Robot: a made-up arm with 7 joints.
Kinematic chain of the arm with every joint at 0, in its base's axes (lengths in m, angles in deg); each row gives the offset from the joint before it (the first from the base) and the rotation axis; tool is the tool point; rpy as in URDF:
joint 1: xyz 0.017 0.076 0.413 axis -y
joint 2: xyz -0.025 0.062 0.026 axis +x
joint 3: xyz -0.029 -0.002 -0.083 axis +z
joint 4: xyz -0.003 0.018 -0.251 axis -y
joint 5: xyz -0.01 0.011 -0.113 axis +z
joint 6: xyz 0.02 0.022 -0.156 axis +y
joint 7: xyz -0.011 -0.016 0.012 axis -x
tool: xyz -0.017 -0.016 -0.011 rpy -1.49 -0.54 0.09
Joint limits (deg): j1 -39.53..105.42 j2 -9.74..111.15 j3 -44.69..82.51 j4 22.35..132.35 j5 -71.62..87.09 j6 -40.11..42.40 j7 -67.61..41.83
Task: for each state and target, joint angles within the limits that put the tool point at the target. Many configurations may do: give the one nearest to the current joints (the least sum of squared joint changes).
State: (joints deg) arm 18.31 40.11 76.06 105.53 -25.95 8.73 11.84
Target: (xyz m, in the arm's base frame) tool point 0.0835 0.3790 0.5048
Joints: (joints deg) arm 10.14 60.50 45.12 129.43 -23.78 4.85 9.82
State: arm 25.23 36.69 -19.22 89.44 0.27 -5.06 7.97
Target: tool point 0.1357 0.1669 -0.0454
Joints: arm -3.58 18.77 -35.91 66.01 -0.19 -6.87 7.65
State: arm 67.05 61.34 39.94 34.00 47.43 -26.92 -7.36
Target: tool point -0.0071 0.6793 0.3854
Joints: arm 69.04 63.59 80.32 57.56 48.79 -24.67 -6.64
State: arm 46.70 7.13 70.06 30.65 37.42 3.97 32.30
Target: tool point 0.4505 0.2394 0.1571
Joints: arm 57.88 -6.35 62.40 45.93 38.16 7.84 34.96
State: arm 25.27 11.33 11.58 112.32 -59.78 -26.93 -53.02
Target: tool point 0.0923 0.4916 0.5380
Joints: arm 42.99 56.91 40.10 100.29 -59.16 -27.23 -53.48
